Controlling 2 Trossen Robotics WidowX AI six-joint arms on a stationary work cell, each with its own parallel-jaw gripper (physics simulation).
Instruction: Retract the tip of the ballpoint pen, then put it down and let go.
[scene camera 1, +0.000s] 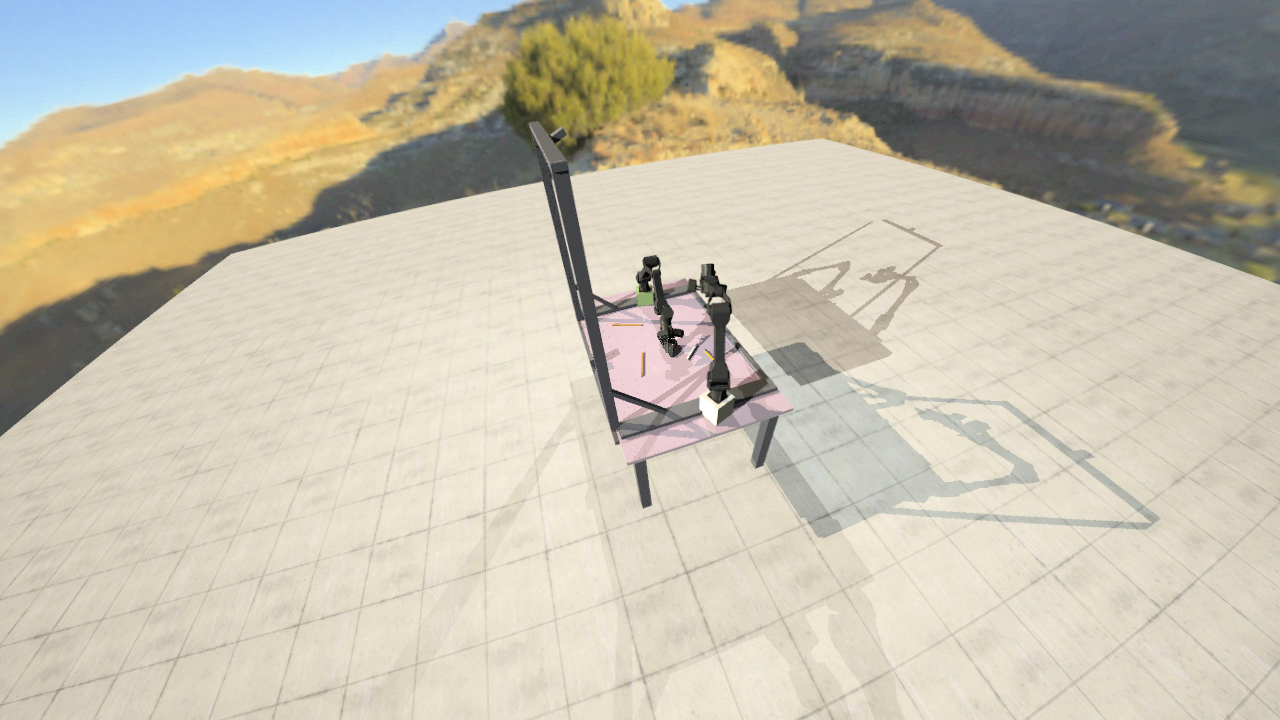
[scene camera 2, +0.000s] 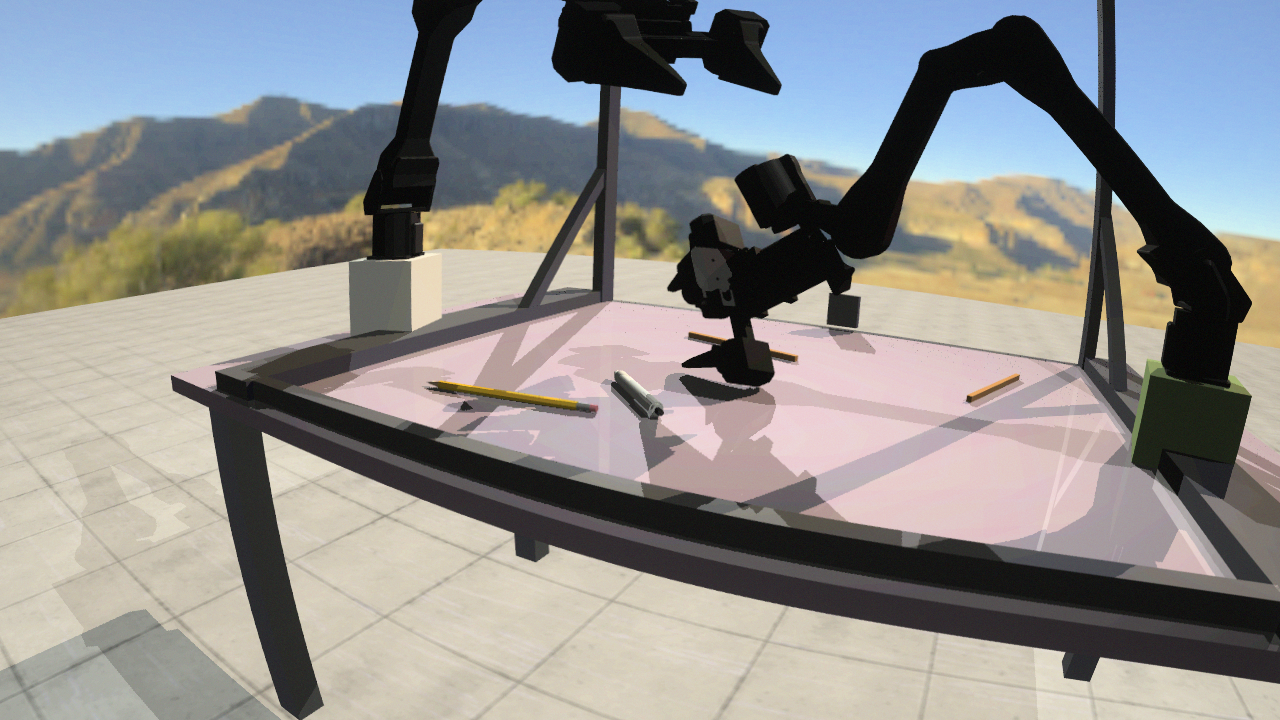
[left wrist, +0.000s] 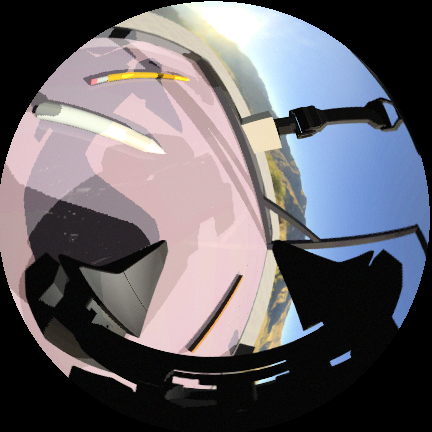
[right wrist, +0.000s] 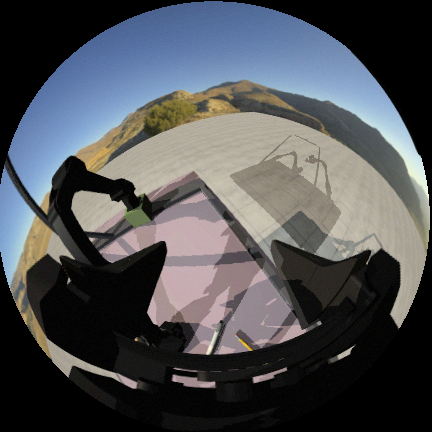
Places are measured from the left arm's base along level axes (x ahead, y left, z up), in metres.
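Pixels of known places: left gripper, fingertip midpoint: (scene camera 1: 669, 354) (scene camera 2: 677, 327) (left wrist: 221, 246); right gripper, fingertip midpoint: (scene camera 2: 734, 89) (right wrist: 219, 246); left arm's base at its link origin: (scene camera 1: 644, 289) (scene camera 2: 1194, 375) (right wrist: 133, 203); right arm's base at its link origin: (scene camera 1: 717, 396) (scene camera 2: 395, 257).
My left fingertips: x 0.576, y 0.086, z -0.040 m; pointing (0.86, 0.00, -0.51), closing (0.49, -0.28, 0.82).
Note:
For each thing: its top centre in the pictures, then the offset to it from my left fingertips.
- white-grey ballpoint pen at its top centre: (left wrist: 98, 114) (scene camera 2: 634, 381) (right wrist: 213, 342) (scene camera 1: 692, 350) dx -0.050, dy +0.125, dz -0.029 m
- yellow pencil at its top centre: (scene camera 2: 504, 389) (left wrist: 158, 72) (right wrist: 256, 354) (scene camera 1: 714, 359) dx +0.028, dy +0.222, dz -0.036 m
- green base block at its top centre: (scene camera 2: 1194, 375) (right wrist: 133, 203) (scene camera 1: 644, 289) dx -0.576, dy -0.087, dz +0.040 m
A white-grey ballpoint pen (scene camera 1: 694, 350) (scene camera 2: 637, 394) (left wrist: 95, 122) (right wrist: 215, 338) lies on the pink table top. In the left wrist view its pale pointed end faces lower right and its dark end upper left. Whether the writing tip is out is too small to tell. My left gripper (scene camera 1: 672, 347) (scene camera 2: 707, 364) (left wrist: 221, 246) is open and empty, low over the table, to the right of the pen in scene camera 2 and apart from it. My right gripper (scene camera 2: 732, 87) (right wrist: 219, 246) is open and empty, high above the table.
A yellow pencil (scene camera 1: 709, 355) (scene camera 2: 514, 395) (left wrist: 140, 76) (right wrist: 244, 341) lies near the pen. An orange stick (scene camera 1: 641, 364) (scene camera 2: 702, 337) (left wrist: 216, 316) lies behind the left gripper in scene camera 2; another orange stick (scene camera 1: 627, 324) (scene camera 2: 993, 387) lies near the green base block (scene camera 2: 1190, 416) (right wrist: 138, 211).

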